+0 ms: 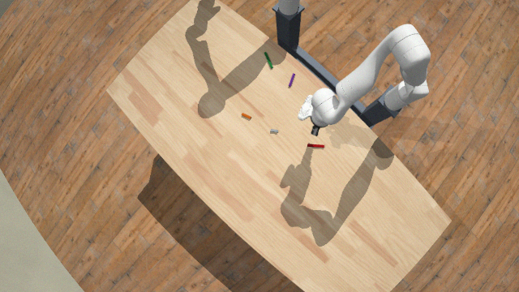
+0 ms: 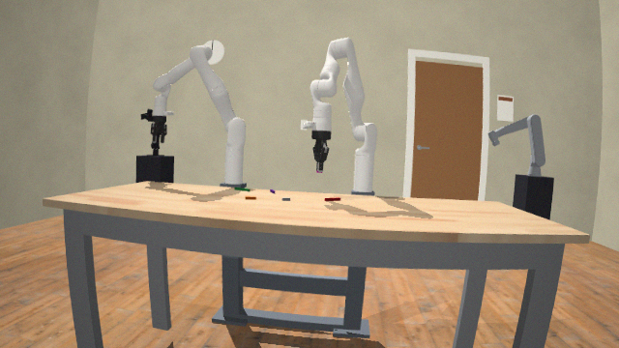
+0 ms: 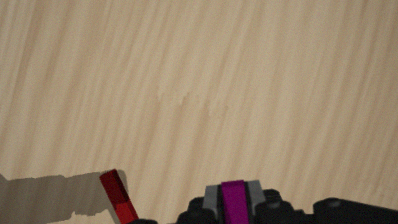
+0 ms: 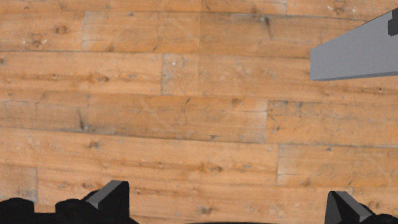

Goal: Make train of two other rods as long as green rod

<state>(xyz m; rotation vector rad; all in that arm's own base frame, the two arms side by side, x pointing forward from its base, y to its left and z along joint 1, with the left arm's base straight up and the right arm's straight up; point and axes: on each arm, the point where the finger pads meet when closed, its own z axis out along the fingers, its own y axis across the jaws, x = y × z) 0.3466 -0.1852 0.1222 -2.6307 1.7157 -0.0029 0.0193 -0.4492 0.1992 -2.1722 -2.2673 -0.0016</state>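
Observation:
Now: left hand 80 mm past the purple rod, 200 mm to the left of it and 120 mm above it. Round my left hand: magenta rod (20 mm below); red rod (60 mm ahead, 60 mm to the left, 120 mm below); grey rod (130 mm ahead, 110 mm to the right, 120 mm below).

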